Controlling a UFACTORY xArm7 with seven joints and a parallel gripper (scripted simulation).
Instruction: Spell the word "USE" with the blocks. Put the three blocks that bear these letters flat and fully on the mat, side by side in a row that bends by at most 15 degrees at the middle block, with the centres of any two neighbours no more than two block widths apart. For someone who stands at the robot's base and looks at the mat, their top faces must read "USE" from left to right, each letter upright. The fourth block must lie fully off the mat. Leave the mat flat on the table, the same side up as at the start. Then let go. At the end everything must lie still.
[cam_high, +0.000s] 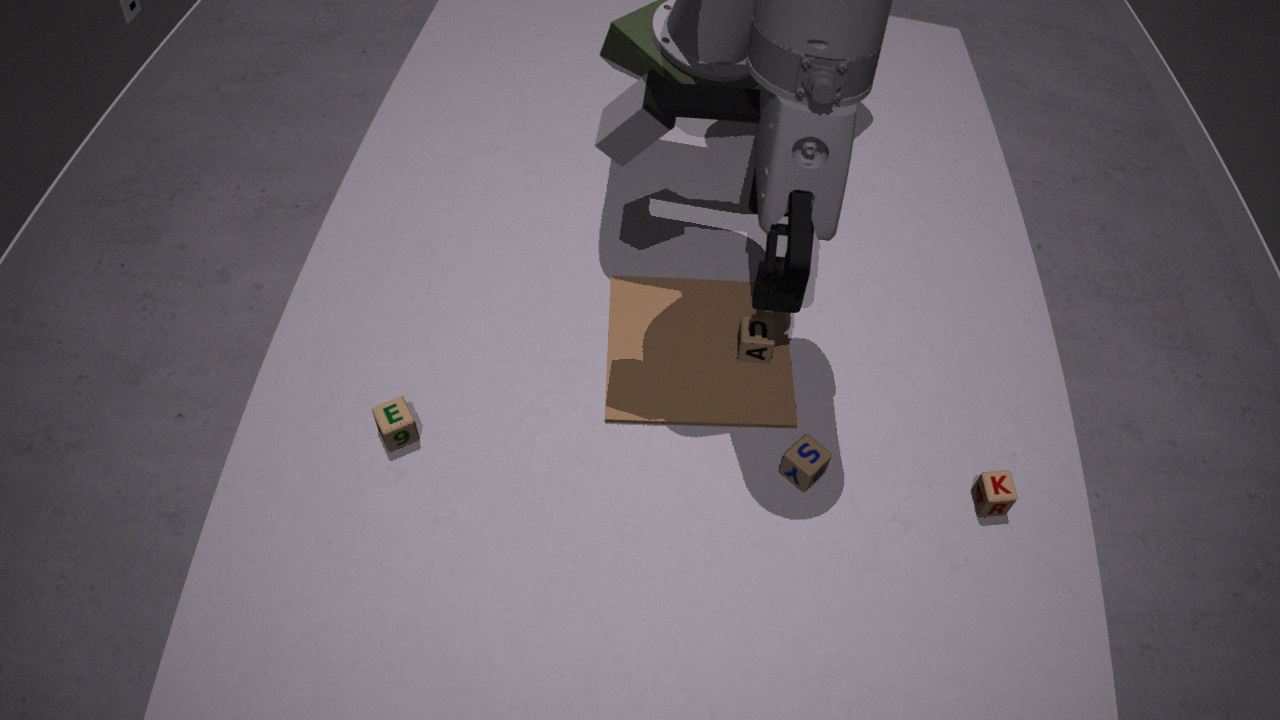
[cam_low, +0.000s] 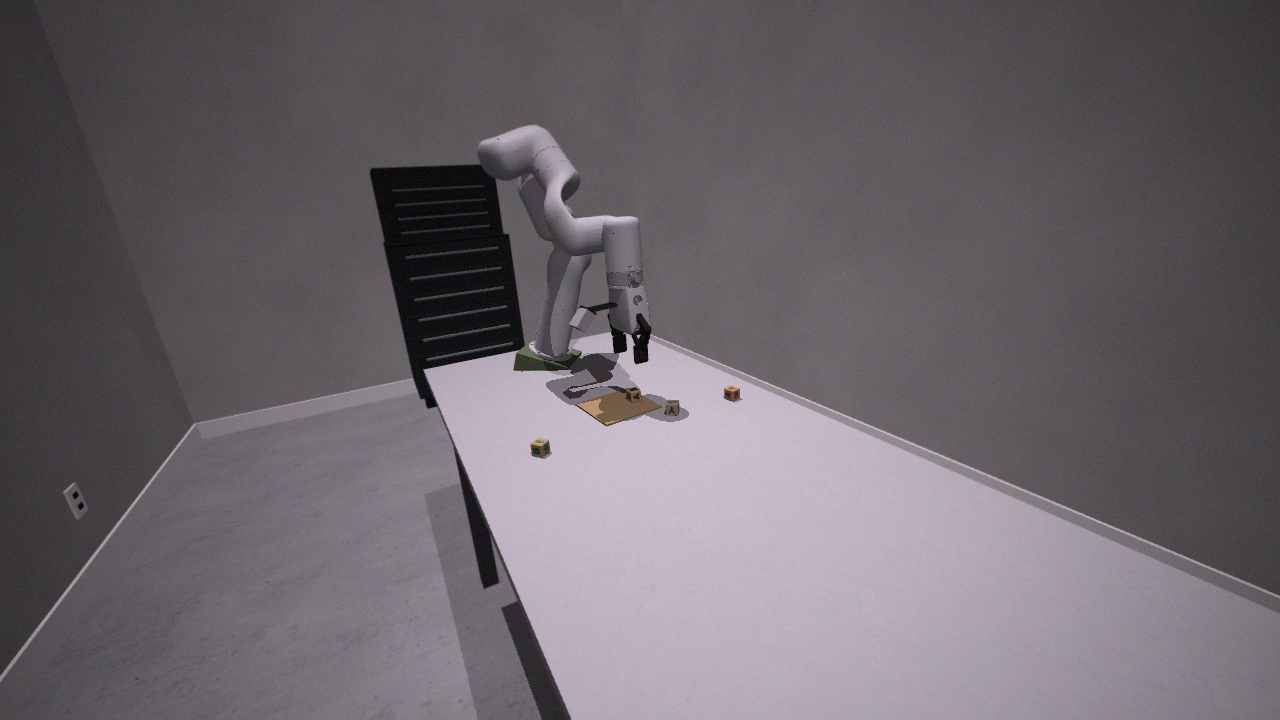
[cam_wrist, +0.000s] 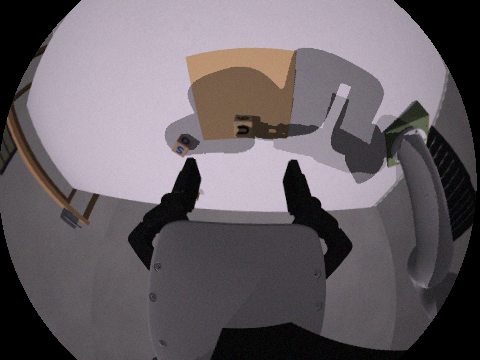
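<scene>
Right now my hand is 110 mm short of the S block, 100 mm above it and 30 mm to the right of it. The rest, counted from my hand: U block: 100 mm below; K block: 180 mm to the left, 130 mm ahead, 100 mm below; tan mat: 110 mm below, 40 mm to the right.
</scene>
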